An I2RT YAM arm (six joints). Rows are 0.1 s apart.
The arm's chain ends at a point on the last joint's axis. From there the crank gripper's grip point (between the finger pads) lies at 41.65 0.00 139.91 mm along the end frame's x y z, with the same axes.
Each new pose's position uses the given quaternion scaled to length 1; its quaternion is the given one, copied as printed.
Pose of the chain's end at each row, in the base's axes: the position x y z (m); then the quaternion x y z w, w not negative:
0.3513 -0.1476 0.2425 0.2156 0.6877 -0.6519 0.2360
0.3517 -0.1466 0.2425 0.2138 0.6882 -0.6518 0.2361
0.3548 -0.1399 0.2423 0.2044 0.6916 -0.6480 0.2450
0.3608 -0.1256 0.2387 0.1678 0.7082 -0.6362 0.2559
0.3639 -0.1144 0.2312 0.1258 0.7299 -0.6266 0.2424
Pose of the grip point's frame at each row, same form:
0.3242 -0.2877 0.2119 0.2156 0.6877 -0.6519 0.2360
0.3250 -0.2868 0.2119 0.2138 0.6882 -0.6518 0.2361
0.3320 -0.2808 0.2115 0.2044 0.6916 -0.6480 0.2450
0.3478 -0.2674 0.2064 0.1678 0.7082 -0.6362 0.2559
0.3559 -0.2559 0.1963 0.1258 0.7299 -0.6266 0.2424

